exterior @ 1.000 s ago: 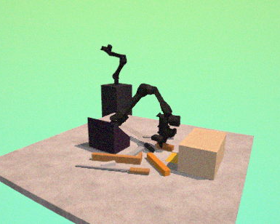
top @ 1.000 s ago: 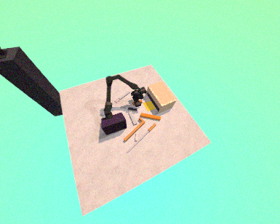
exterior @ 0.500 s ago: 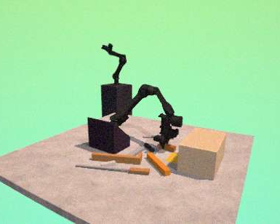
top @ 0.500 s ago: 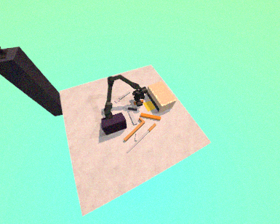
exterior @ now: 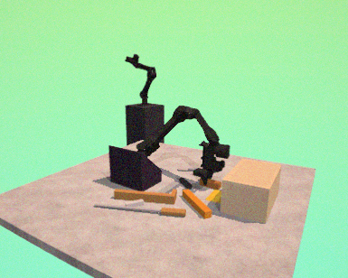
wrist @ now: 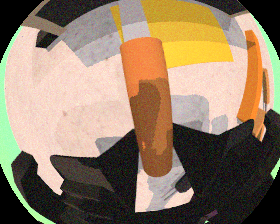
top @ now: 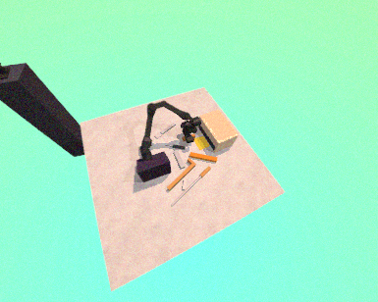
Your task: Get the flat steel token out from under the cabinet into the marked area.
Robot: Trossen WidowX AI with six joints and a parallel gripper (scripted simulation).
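Now: the dark-handled tool 12 cm behind my gripper tip and 5 cm to the right of it. The rest, counted from my gripper tip: orange bar (8 cm ahead, 21 cm to the right, 1 cm above).
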